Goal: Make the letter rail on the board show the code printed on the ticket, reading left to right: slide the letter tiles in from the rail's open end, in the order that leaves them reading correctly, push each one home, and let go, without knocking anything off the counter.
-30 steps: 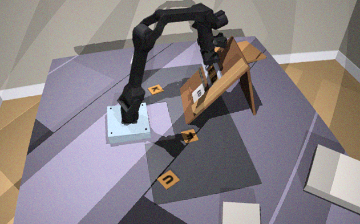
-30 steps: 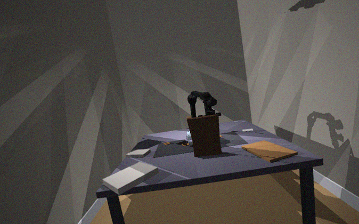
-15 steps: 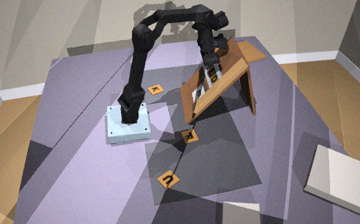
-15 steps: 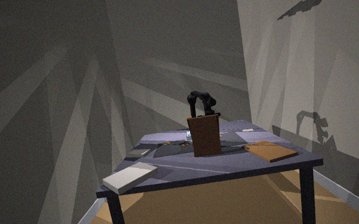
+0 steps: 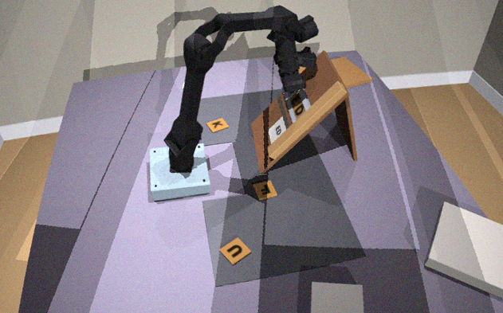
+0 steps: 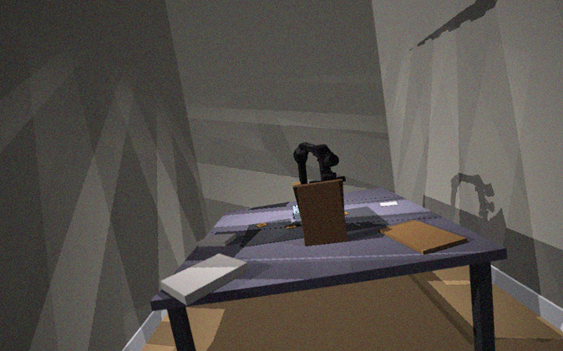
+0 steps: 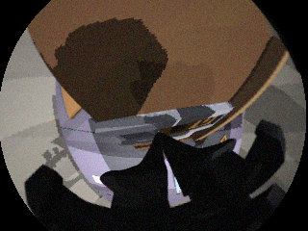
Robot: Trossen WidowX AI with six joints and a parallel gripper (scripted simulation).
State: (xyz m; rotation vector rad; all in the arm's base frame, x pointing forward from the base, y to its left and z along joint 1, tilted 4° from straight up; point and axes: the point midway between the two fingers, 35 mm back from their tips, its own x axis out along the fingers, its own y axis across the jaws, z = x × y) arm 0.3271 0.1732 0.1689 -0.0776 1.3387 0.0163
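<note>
My gripper tip is 5 cm past the white ticket, 8 cm to the left of it and 8 cm above it. Also, from my gripper tip: white card 34 cm behind, 35 cm to the left, 17 cm below; then flat wooden slab 22 cm ahead, 36 cm to the left, 16 cm below; then dark grey mat 14 cm behind, 14 cm to the right, 17 cm below.
</note>
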